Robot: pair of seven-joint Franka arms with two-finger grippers.
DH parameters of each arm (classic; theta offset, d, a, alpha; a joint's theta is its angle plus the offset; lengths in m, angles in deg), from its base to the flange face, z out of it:
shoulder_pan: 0 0.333 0 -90
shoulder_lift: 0 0 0 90
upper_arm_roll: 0 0.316 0.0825 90
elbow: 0 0 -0.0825 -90
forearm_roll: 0 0.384 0 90
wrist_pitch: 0 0 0.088 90
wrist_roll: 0 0.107 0 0
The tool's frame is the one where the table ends.
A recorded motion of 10 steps. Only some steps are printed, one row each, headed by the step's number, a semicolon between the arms.
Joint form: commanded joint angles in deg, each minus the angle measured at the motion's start. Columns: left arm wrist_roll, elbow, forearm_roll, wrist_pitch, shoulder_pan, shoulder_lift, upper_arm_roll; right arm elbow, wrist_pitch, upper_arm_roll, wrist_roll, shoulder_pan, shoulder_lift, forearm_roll.
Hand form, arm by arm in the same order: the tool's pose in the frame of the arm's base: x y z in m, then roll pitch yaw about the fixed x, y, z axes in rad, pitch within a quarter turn. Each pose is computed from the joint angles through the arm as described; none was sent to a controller.
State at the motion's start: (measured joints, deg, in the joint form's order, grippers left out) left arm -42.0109 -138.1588 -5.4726 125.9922 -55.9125 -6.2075 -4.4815; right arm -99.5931 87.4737 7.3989 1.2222 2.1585 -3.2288 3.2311
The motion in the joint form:
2: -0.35 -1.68 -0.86 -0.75 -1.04 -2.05 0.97; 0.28 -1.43 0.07 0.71 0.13 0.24 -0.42
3: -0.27 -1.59 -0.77 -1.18 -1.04 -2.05 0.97; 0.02 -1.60 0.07 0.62 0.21 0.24 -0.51
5: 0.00 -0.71 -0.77 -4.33 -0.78 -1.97 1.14; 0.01 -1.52 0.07 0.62 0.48 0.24 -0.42
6: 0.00 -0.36 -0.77 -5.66 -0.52 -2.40 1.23; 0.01 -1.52 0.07 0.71 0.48 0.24 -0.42
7: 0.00 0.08 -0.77 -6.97 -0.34 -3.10 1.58; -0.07 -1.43 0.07 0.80 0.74 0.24 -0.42
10: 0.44 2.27 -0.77 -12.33 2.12 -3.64 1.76; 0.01 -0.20 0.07 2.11 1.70 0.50 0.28
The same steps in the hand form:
2: 0.2205 -0.3970 0.3484 -3.1199 0.1334 -0.2446; 0.5155 0.0958 0.5714 -3.1051 0.1811 0.1381
3: 0.2202 -0.3967 0.3485 -3.1154 0.1370 -0.2469; 0.5147 0.0962 0.5692 -3.1066 0.1885 0.1410
5: 0.2216 -0.3939 0.3503 -3.0895 0.1686 -0.2444; 0.5143 0.0988 0.5692 -3.1050 0.1874 0.1458
6: 0.2232 -0.3918 0.3546 -3.0836 0.1762 -0.2390; 0.5143 0.0988 0.5692 -3.1053 0.1874 0.1442
7: 0.2261 -0.3893 0.3618 -3.0829 0.1796 -0.2315; 0.5140 0.1012 0.5686 -3.1056 0.1873 0.1470
10: 0.2423 -0.3787 0.3760 -3.0558 0.2164 -0.1953; 0.5157 0.1116 0.5684 -3.0961 0.1705 0.1405

